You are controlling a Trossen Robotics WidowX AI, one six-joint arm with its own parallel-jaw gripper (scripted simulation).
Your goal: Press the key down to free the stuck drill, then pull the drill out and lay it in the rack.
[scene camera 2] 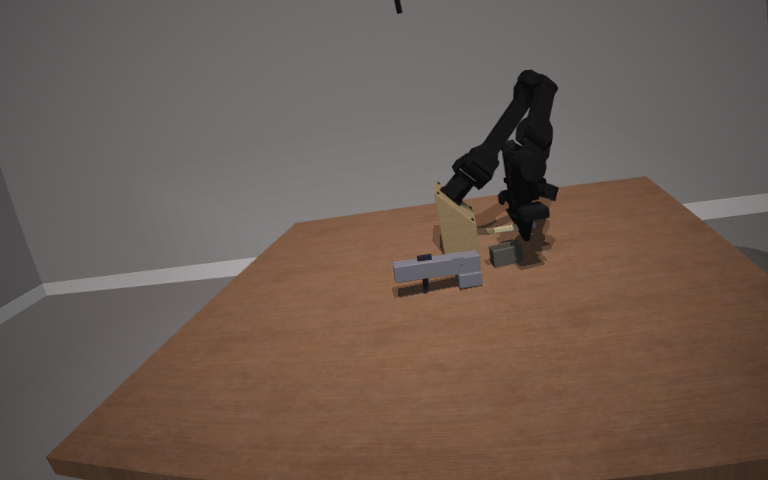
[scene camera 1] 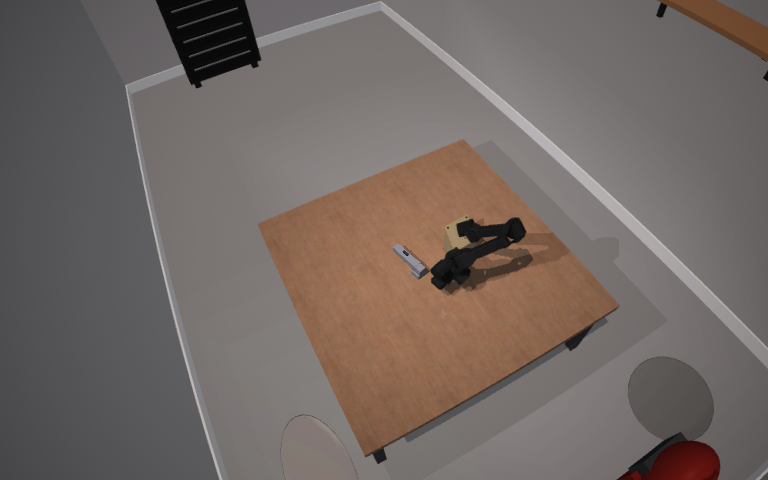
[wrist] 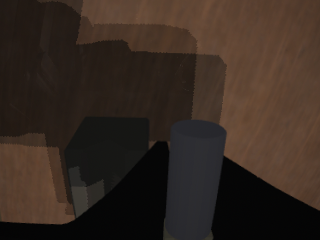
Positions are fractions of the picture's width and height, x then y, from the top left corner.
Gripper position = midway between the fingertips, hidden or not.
Observation:
The gripper (scene camera 2: 0.69,0.50) holds a drill. Further things: a grey housing block (scene camera 2: 0.61,0.56) and a dark olive rack (scene camera 2: 0.66,0.53).
The gripper shows as well in the wrist view (wrist: 0.56,0.64).

